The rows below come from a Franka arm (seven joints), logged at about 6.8 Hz.
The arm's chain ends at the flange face. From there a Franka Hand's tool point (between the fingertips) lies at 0.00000 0.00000 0.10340 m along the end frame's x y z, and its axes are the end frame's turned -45 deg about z.
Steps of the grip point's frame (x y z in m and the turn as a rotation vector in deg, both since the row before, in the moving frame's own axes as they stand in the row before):
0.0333, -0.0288, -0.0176, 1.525, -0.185, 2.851
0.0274, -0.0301, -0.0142, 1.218, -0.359, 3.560
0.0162, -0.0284, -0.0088, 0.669, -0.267, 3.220
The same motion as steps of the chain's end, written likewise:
0.0053, -0.0421, -0.0176, 0.948, -1.209, 2.851
0.0001, -0.0395, -0.0142, 0.607, -1.115, 3.560
-0.0074, -0.0310, -0.0088, 0.284, -0.662, 3.220

